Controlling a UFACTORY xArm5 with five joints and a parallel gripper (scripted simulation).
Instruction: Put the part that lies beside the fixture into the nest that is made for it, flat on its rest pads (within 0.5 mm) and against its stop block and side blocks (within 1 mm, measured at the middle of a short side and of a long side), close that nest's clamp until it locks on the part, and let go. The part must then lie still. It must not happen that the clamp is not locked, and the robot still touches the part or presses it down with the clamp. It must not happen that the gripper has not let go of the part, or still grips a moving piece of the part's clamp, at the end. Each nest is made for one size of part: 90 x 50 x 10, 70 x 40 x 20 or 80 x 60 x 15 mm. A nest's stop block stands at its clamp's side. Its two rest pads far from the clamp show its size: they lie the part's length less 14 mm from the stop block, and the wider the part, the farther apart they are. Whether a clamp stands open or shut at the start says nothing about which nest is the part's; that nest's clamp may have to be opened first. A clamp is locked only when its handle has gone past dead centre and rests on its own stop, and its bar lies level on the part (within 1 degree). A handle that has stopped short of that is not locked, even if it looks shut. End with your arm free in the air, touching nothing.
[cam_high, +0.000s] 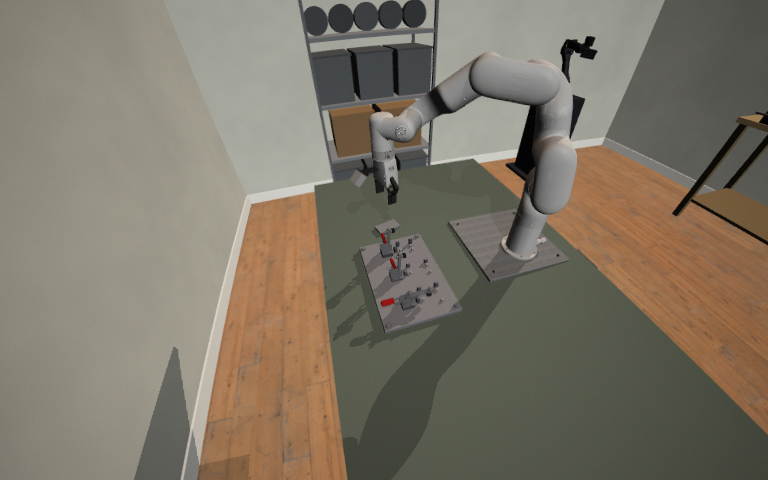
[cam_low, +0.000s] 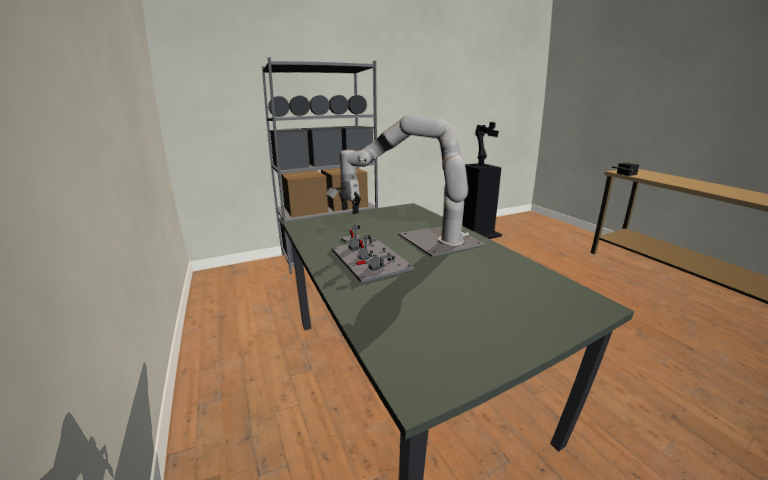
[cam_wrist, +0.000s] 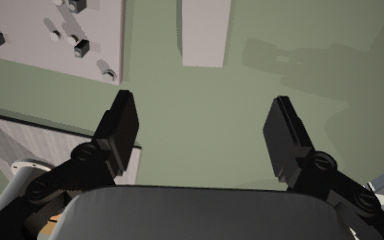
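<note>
The part lies 150 mm below my hand. Also, from my hand: grey fixture plate (10 mm ahead, 260 mm to the left, 150 mm below).
</note>
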